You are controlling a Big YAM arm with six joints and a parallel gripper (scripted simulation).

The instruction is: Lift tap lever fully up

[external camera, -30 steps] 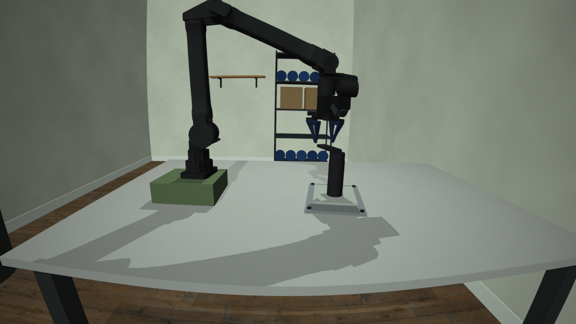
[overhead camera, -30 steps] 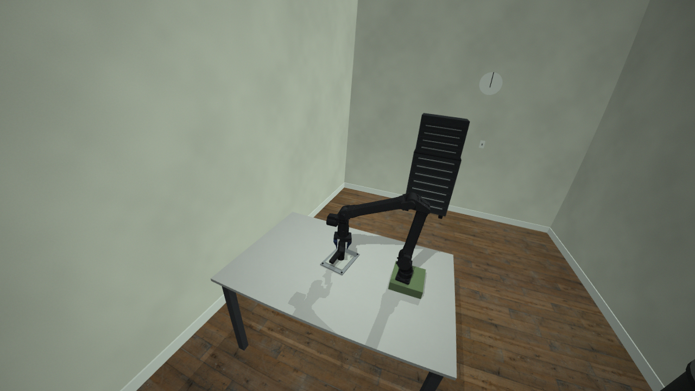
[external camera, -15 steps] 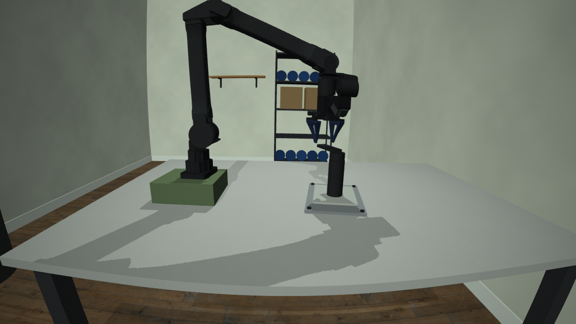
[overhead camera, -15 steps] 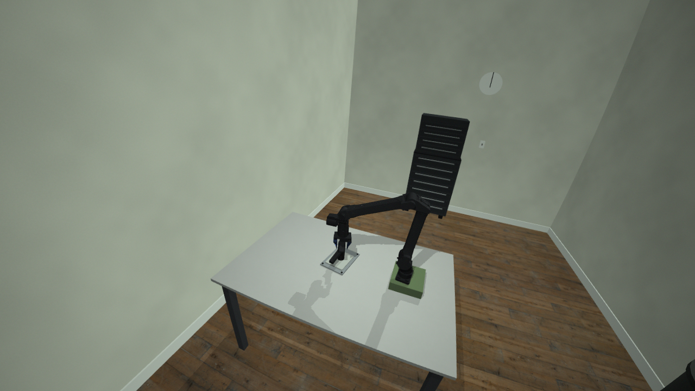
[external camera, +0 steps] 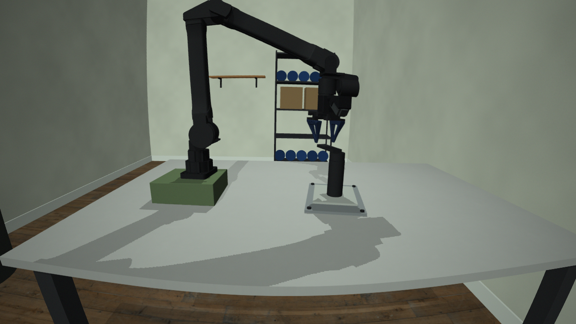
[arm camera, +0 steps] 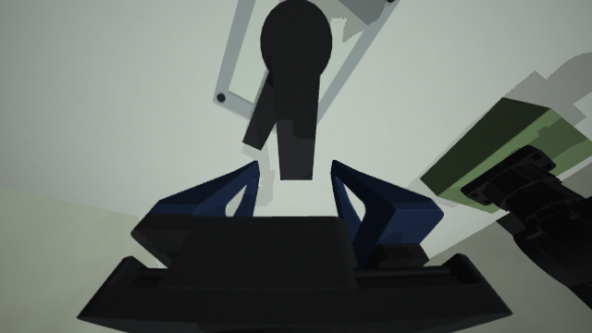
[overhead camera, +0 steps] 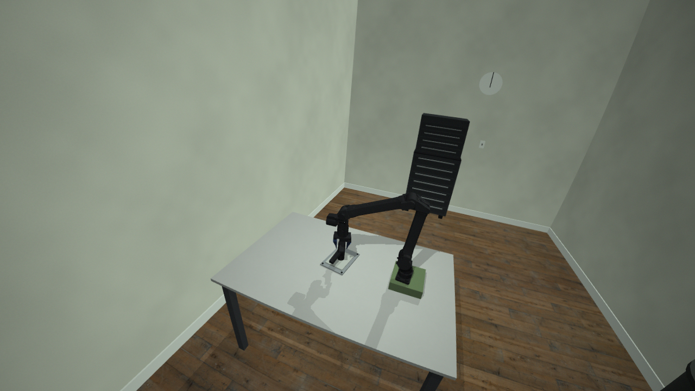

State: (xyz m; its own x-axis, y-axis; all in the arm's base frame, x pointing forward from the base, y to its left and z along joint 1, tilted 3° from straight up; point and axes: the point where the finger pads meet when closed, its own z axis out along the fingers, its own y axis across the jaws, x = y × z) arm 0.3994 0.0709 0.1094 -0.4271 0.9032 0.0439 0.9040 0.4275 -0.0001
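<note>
Now: the black lever 30 mm to the right of my hand, 20 mm below it and 10 mm ahead of it. Round my hand: tap 70 mm below, 50 mm to the right, 30 mm ahead.
</note>
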